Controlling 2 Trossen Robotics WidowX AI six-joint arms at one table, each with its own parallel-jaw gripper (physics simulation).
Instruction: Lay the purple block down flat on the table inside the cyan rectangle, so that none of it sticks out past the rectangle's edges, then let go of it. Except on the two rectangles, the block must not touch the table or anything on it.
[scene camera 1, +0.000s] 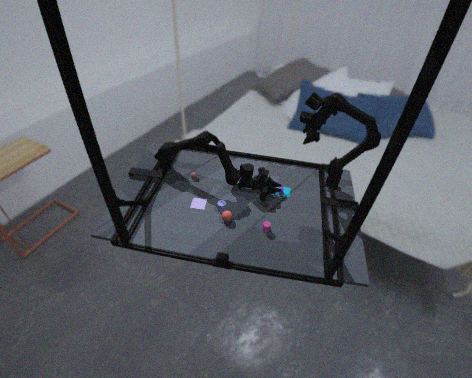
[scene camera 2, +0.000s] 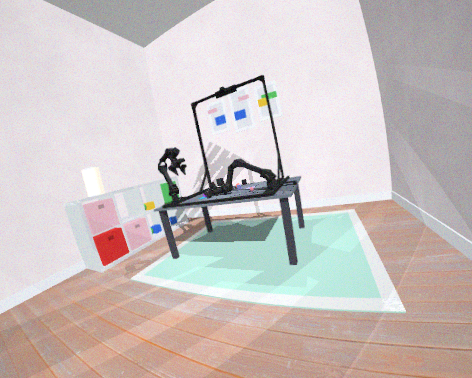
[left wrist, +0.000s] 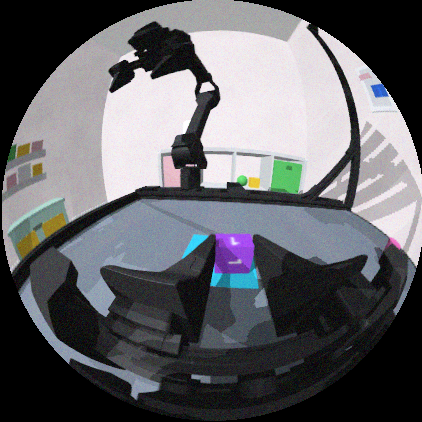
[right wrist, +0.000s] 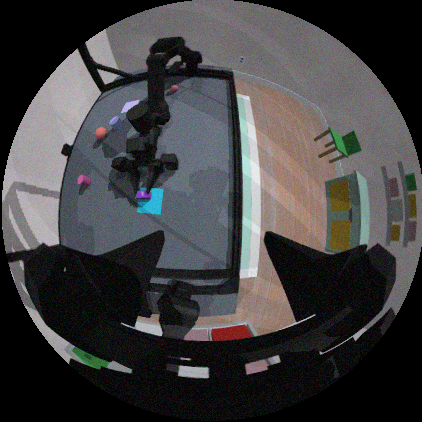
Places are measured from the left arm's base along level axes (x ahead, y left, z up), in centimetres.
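Where they show: left gripper, fingertip midpoint: (scene camera 1: 281, 187) (scene camera 2: 204, 193) (left wrist: 233, 238) (right wrist: 141, 193); right gripper, fingertip midpoint: (scene camera 1: 303, 138) (scene camera 2: 181, 175) (left wrist: 128, 83) (right wrist: 214, 236); left arm's base, origin of the base link: (scene camera 1: 164, 164) (scene camera 2: 272, 187) (right wrist: 191, 70); right arm's base, origin of the base link: (scene camera 1: 331, 184) (scene camera 2: 175, 201) (left wrist: 190, 187) (right wrist: 180, 290).
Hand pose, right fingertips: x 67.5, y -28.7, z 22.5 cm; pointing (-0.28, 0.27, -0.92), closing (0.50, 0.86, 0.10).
Note:
Things, the pixels of their top centre, and the offset from my right fingertips. "spot": a spot on its surface instead. Level surfaces: height alone.
- purple block, middle of its top: (left wrist: 234, 239) (right wrist: 141, 193) dz -21.1, dx -14.7, dy -10.6 cm
- cyan rectangle, surface spot: (left wrist: 236, 280) spot: dz -24.3, dx -16.5, dy -10.1 cm
- dark table, its level: dz -24.4 cm
- lavender rectangle, surface spot: (scene camera 1: 198, 203) (right wrist: 129, 105) spot: dz -24.3, dx -57.1, dy -4.8 cm
- lavender cylinder, middle of its top: (right wrist: 113, 119) (scene camera 1: 221, 203) dz -20.3, dx -47.4, dy -11.7 cm
- orange ball, middle of its top: (scene camera 1: 227, 212) (right wrist: 97, 129) dz -19.4, dx -47.3, dy -18.8 cm
- pink cylinder, middle of its top: (right wrist: 79, 178) (scene camera 1: 266, 224) dz -20.3, dx -32.5, dy -30.4 cm
- small red ball, middle of its top: (right wrist: 173, 85) (scene camera 1: 193, 172) dz -21.1, dx -54.1, dy +14.8 cm
My left gripper (scene camera 1: 276, 191) (left wrist: 233, 238) (right wrist: 141, 193) is shut on the purple block (scene camera 1: 280, 190) (left wrist: 233, 253) (right wrist: 143, 194), which has white marks on its faces. It holds the block very low at the edge of the cyan rectangle (scene camera 1: 287, 192) (left wrist: 236, 280) (right wrist: 154, 202) nearest the left arm. In the right wrist view the block sits at that rectangle's corner. I cannot tell whether it touches the table. My right gripper (scene camera 1: 311, 136) (scene camera 2: 178, 169) (left wrist: 128, 83) (right wrist: 214, 236) is open and empty, raised high above the table's right side.
On the dark table (scene camera 1: 291, 244) (scene camera 2: 287, 191) lie a lavender rectangle (scene camera 1: 198, 203) (right wrist: 129, 106), a lavender cylinder (scene camera 1: 221, 204) (right wrist: 115, 120), an orange ball (scene camera 1: 227, 215) (right wrist: 101, 133), a pink cylinder (scene camera 1: 266, 226) (right wrist: 83, 180) and a small red ball (scene camera 1: 193, 175) (right wrist: 173, 88).

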